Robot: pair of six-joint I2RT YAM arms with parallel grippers.
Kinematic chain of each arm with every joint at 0, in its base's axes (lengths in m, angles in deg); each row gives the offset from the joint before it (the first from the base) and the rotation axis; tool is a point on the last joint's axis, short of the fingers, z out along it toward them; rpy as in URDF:
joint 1: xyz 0 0 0.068 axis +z
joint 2: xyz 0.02 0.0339 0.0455 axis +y
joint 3: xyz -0.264 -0.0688 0 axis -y
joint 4: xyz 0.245 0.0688 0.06 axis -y
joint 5: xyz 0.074 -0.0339 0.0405 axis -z
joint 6: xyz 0.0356 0 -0.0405 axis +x
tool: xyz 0 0 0 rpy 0 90 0
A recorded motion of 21 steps. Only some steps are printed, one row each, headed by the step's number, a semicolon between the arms.
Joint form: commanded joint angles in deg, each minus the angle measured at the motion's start. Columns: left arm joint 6, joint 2, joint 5, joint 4, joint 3, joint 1; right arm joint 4, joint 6, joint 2, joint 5, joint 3, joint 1.
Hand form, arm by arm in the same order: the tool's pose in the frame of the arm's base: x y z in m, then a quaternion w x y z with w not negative. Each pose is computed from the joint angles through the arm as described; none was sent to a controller.
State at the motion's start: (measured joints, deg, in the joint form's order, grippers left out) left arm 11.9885 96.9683 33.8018 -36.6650 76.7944 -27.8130; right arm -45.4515 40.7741 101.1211 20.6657 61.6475 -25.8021
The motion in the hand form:
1: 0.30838 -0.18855 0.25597 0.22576 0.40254 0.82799 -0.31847; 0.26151 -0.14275 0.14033 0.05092 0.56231 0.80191 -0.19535
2: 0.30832 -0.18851 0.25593 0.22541 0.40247 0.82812 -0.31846; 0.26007 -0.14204 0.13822 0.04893 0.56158 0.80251 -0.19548
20: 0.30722 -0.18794 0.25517 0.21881 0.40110 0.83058 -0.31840; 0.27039 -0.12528 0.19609 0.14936 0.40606 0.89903 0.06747
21: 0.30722 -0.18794 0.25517 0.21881 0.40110 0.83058 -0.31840; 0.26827 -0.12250 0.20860 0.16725 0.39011 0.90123 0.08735
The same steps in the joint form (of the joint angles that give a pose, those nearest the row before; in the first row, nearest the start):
1: 1.31 0.77 0.90 -0.07 -0.06 -0.42; 1.27 2.89 0.70 2.51 -3.28 -0.13
2: 1.31 0.77 0.90 -0.11 -0.07 -0.41; 1.60 2.82 0.70 2.49 -3.82 -0.13
20: 1.29 0.77 0.92 -0.92 -0.06 -0.42; 4.07 -16.76 -9.90 -28.76 -1.95 -0.02
21: 1.29 0.77 0.92 -0.92 -0.06 -0.42; 3.41 -17.99 -12.04 -31.34 -1.46 -0.02

